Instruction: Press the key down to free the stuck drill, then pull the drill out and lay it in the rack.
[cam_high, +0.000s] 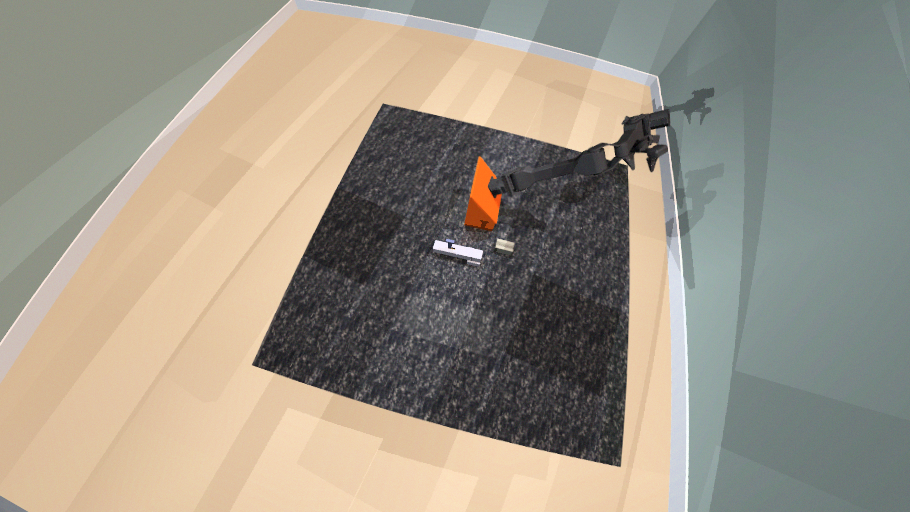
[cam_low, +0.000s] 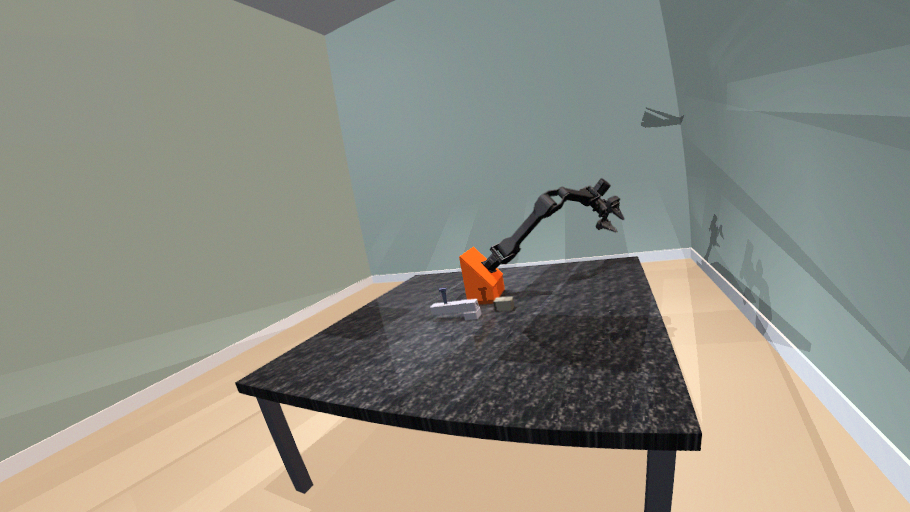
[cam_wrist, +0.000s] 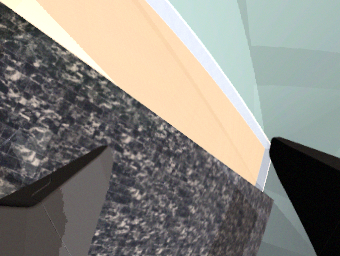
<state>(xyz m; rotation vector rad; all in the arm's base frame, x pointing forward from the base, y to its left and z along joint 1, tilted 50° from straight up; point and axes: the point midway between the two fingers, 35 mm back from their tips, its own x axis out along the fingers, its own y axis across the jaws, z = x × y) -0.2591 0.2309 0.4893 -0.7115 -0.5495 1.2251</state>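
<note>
Now: gripper tip 62 cm to the left of the small dark key, 54 cm short of it and 12 cm above it. The rest, counted from my gripper tip: light grey housing block 58 cm to the right, 54 cm ahead, 17 cm below; then drill 56 cm to the right, 53 cm ahead, 16 cm below.
</note>
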